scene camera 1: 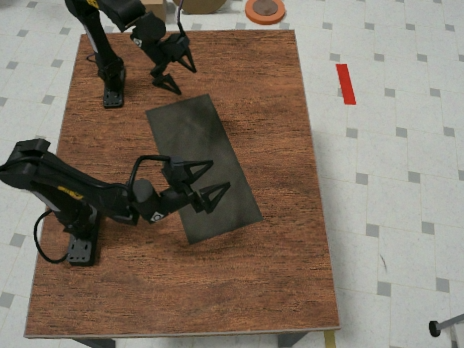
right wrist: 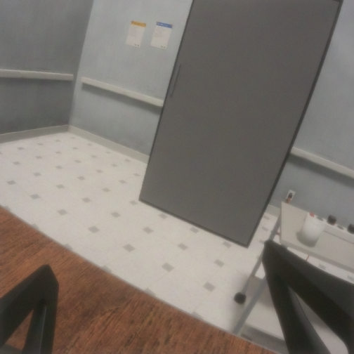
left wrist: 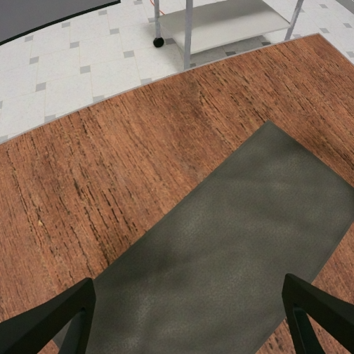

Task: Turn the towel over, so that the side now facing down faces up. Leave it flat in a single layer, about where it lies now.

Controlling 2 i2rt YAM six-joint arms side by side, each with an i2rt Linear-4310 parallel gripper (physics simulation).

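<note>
The dark grey-green towel lies flat on the wooden table as a slanted rectangle, with faint ripples on its surface. My left gripper is open and empty, near the towel's upper short edge in scene camera 1. My right gripper is open and empty. In scene camera 1 it appears over the lower half of the towel and covers part of it; it looks raised above the cloth. The towel's underside is hidden.
The wooden table extends around the towel. Both arm bases stand at the picture's left side of the table in scene camera 1. A wheeled cart stands beyond the table edge. A tall grey cabinet stands behind.
</note>
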